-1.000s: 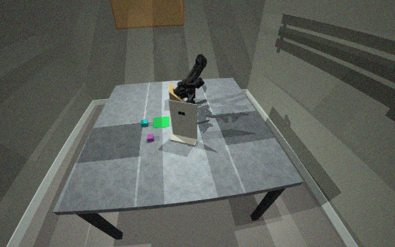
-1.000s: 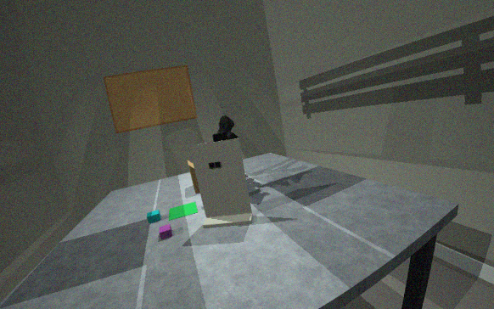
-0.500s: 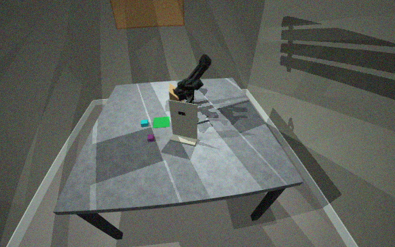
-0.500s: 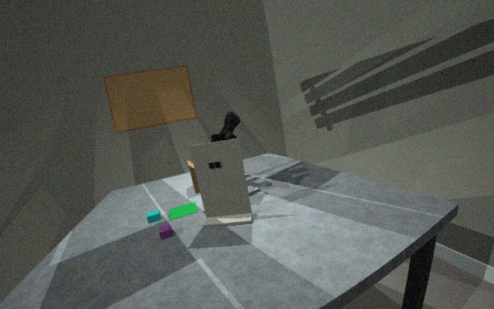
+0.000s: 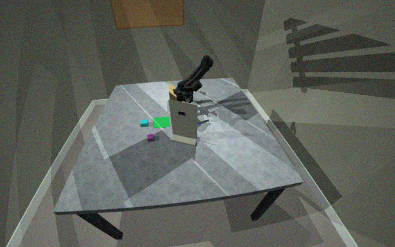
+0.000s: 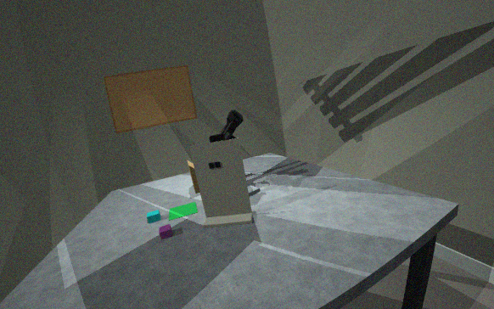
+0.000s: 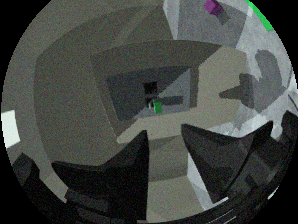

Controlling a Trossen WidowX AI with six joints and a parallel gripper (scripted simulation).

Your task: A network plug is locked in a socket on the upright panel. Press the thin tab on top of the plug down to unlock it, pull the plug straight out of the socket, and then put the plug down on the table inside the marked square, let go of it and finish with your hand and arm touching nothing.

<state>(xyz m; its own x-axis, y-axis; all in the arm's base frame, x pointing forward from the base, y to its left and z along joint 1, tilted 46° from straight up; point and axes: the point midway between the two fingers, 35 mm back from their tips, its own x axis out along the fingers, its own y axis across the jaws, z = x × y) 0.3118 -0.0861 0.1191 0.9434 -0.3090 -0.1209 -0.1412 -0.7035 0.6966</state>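
Now: the network plug 50 mm ahead of my gripper tip and 30 mm to the right of it. The rest, counted from my gripper tip: upright panel 70 mm below, 70 mm ahead, 50 mm to the right; magenta cube 260 mm to the right, 190 mm below, 20 mm ahead; green marked square 200 mm below, 170 mm to the right, 140 mm behind.
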